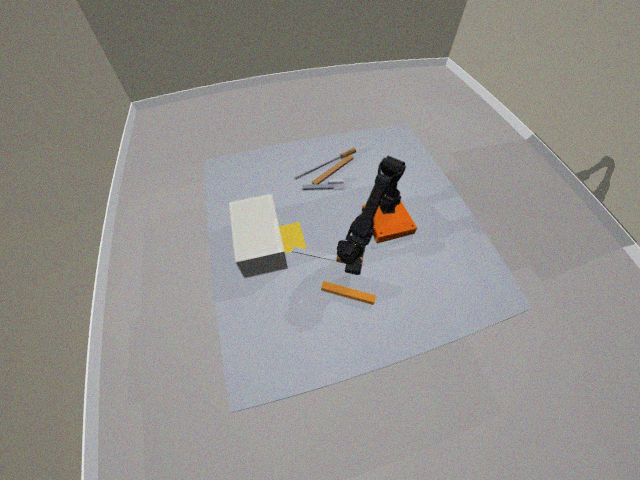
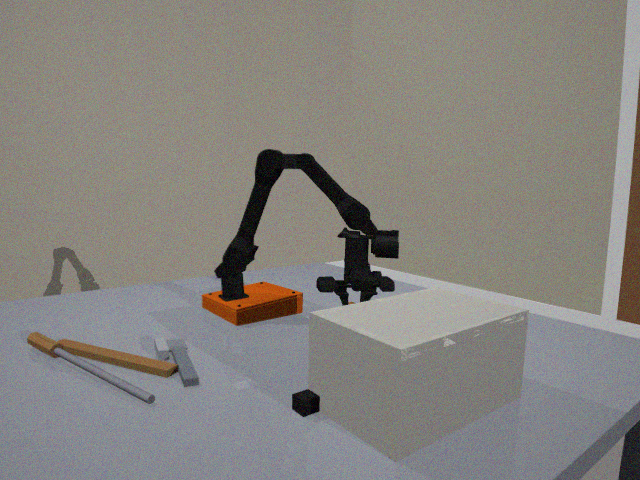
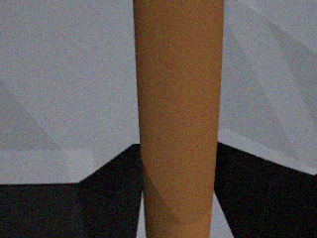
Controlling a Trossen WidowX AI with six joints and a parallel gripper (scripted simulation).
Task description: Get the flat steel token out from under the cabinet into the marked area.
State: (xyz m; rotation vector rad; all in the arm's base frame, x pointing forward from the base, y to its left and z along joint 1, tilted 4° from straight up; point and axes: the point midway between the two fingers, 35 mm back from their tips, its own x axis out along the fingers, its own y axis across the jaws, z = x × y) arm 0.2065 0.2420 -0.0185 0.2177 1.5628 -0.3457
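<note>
My gripper tip is now 140 mm to the right of the orange flat bar, 50 mm short of it and 10 mm below it. From my gripper tip the other things lie so: small grey token: 350 mm ahead, 120 mm to the right, 10 mm below; wooden stick: 560 mm to the right.
</note>
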